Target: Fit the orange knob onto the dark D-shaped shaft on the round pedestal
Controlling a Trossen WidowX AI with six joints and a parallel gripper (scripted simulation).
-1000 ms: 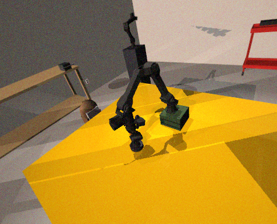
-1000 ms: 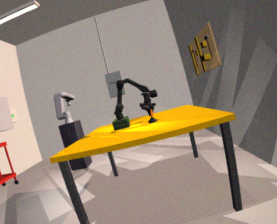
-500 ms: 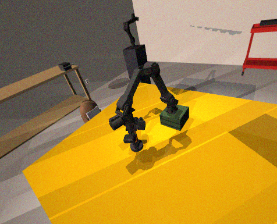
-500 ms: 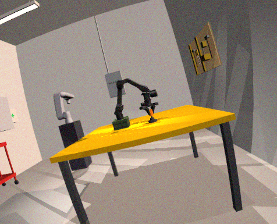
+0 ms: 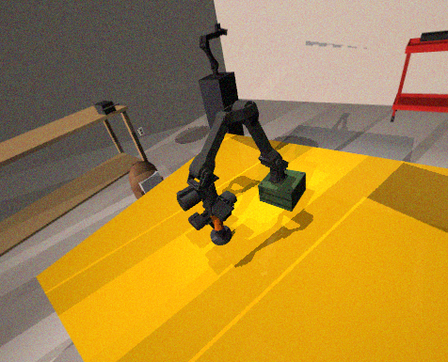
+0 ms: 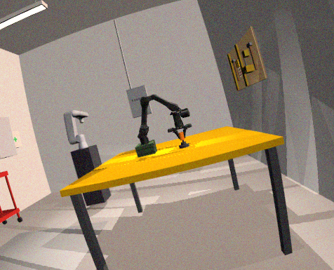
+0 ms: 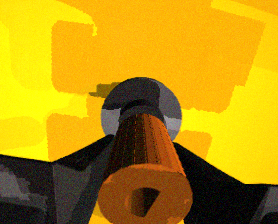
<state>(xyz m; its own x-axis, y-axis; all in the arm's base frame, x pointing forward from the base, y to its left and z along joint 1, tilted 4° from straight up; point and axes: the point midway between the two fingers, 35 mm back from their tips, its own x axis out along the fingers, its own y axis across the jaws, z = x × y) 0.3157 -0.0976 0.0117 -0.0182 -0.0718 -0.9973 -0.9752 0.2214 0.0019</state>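
Right now my gripper tip is 2 cm below the orange knob. Also, from my gripper tip: pedestal 4 cm below.
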